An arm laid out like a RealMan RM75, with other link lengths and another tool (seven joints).
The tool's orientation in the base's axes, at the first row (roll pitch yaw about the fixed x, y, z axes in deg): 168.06, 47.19, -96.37
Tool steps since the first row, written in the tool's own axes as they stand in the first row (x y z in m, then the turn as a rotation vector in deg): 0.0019, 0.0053, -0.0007, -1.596, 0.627, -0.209; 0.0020, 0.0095, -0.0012, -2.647, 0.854, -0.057; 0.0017, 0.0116, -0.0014, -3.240, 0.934, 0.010; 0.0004, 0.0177, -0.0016, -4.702, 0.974, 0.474
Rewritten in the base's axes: -0.0053, -0.0020, -0.0002, -0.474, 0.898, 1.398; -0.0094, -0.0026, 0.0007, -0.638, 1.710, 2.100; -0.0114, -0.0027, 0.0013, -0.681, 2.156, 2.502; -0.0173, -0.0022, 0.0033, -0.669, 3.483, 3.271
